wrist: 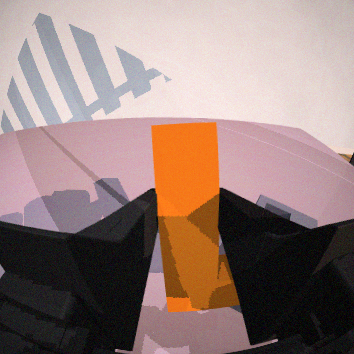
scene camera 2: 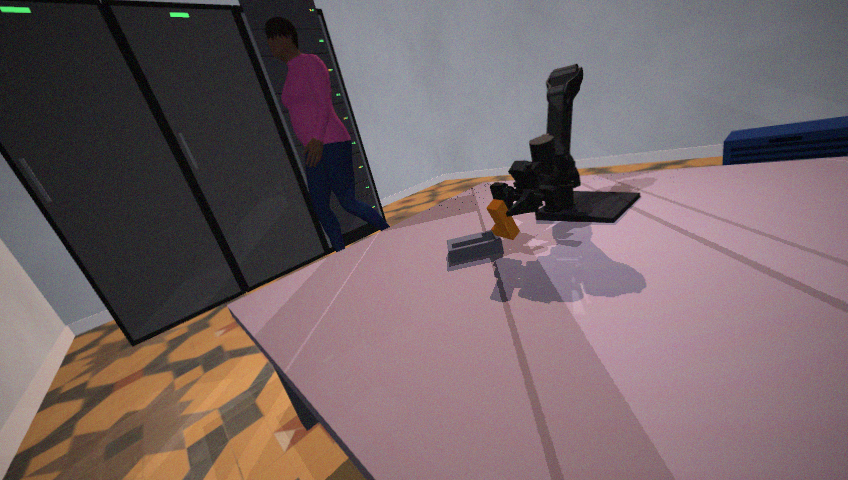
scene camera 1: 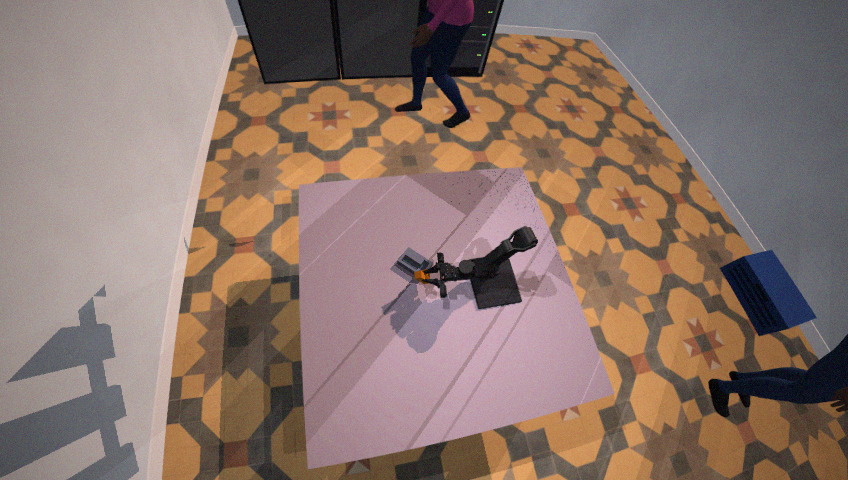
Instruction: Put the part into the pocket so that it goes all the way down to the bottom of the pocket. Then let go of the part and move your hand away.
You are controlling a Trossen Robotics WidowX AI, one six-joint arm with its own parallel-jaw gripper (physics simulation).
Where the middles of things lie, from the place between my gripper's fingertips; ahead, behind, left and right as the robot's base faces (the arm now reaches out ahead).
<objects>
Right now the orange L-shaped block [scene camera 2: 505,227] is 2 cm below my hand, 1 cm to the right of it and 1 cm behind it. The rest, counted from my hand: grey pocket block [wrist: 270,204] (11 cm to the right, 9 cm below, 2 cm behind).
</objects>
